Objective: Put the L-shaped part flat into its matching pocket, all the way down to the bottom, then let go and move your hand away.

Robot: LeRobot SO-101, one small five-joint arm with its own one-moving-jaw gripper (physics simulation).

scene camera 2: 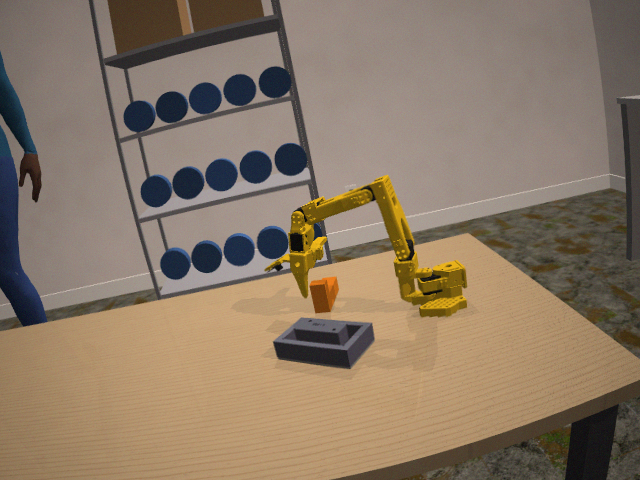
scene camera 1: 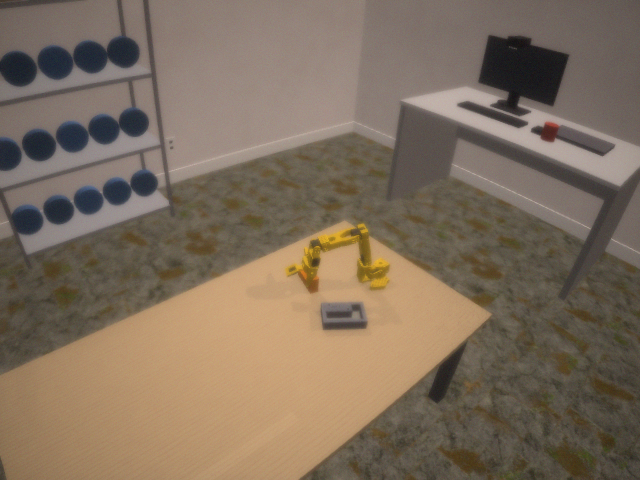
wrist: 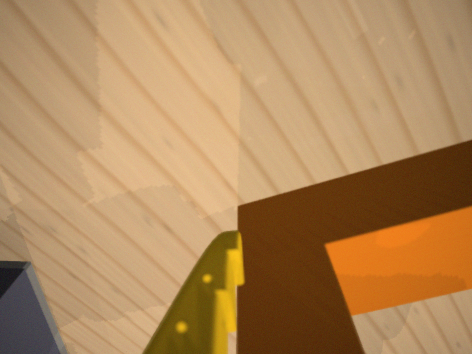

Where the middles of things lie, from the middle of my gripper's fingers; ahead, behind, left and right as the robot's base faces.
Now: hand 9 cm above the orange L-shaped part [scene camera 2: 323, 292]. From my hand the other things lie so: grey pocket block [scene camera 2: 334, 343] (2 cm ahead, 21 cm to the left, 10 cm below).
